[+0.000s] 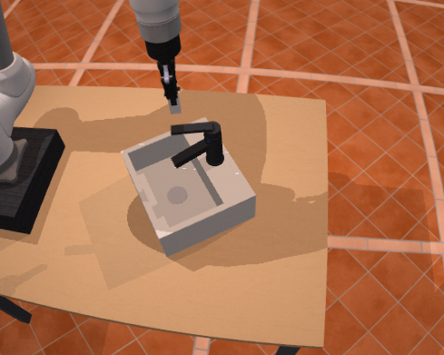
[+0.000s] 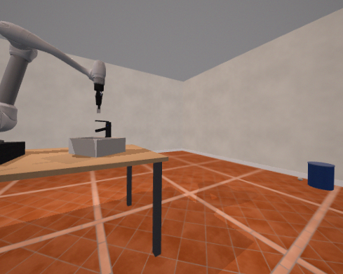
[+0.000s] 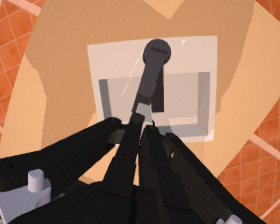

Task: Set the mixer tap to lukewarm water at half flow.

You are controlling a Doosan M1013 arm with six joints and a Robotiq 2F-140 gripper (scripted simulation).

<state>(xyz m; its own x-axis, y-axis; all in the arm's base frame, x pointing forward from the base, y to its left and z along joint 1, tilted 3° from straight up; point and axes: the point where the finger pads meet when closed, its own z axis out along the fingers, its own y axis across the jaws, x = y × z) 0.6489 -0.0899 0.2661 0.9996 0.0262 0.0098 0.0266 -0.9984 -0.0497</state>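
Right now my hand is 10 cm above the lever and 3 cm short of it. From my hand the other things lie so: black mixer tap: 15 cm below, 6 cm ahead; then grey sink basin: 33 cm below, 4 cm to the right, 2 cm behind.
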